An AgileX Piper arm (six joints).
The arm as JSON. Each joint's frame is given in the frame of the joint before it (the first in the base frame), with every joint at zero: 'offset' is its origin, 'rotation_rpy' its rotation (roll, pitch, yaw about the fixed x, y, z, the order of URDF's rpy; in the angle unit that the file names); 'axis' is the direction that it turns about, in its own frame. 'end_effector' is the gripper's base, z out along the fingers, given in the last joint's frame.
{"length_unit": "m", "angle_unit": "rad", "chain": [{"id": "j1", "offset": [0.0, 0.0, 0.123], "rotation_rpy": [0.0, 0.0, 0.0], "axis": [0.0, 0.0, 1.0]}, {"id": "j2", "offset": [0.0, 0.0, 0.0], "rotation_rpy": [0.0, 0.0, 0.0], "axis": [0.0, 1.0, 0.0]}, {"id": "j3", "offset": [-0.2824, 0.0, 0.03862], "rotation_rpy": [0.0, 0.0, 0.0], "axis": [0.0, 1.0, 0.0]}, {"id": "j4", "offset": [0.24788, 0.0, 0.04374], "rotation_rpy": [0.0, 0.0, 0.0], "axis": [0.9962, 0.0, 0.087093]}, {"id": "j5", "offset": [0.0, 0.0, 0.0], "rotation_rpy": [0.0, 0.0, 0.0], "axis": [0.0, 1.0, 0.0]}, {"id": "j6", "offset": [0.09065, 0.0, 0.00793], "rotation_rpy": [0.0, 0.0, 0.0], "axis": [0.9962, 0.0, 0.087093]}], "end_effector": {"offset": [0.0, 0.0, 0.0], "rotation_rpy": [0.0, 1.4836, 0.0]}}
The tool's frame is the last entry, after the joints.
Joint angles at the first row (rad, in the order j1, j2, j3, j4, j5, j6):
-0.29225, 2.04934, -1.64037, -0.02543, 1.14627, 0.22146
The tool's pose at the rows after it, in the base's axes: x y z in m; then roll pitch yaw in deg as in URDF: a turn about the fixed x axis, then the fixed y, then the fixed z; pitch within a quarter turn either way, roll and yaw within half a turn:
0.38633 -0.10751 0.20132 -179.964 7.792 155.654
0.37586 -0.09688 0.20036 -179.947 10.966 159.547
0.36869 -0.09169 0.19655 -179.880 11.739 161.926
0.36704 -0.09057 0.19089 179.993 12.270 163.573
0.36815 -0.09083 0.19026 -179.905 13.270 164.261
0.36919 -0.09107 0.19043 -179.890 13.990 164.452
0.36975 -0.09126 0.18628 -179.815 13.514 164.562
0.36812 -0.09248 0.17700 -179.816 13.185 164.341
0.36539 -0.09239 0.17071 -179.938 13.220 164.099
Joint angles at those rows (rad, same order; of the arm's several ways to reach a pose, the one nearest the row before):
-0.26642, 1.98288, -1.50642, -0.02543, 1.04747, 0.16977
-0.24716, 1.92422, -1.40558, -0.02678, 0.94935, 0.12341
-0.23955, 1.89794, -1.34753, -0.02230, 0.90355, 0.08812
-0.23954, 1.89680, -1.32071, -0.01297, 0.86802, 0.05447
-0.23956, 1.89682, -1.31650, -0.01298, 0.84631, 0.04281
-0.23955, 1.89681, -1.31606, -0.01298, 0.83329, 0.03960
-0.23954, 1.90666, -1.31418, -0.01384, 0.82989, 0.03842
-0.24374, 1.91773, -1.29147, -0.01385, 0.80185, 0.03841
-0.24564, 1.91910, -1.26563, -0.01198, 0.77397, 0.03961

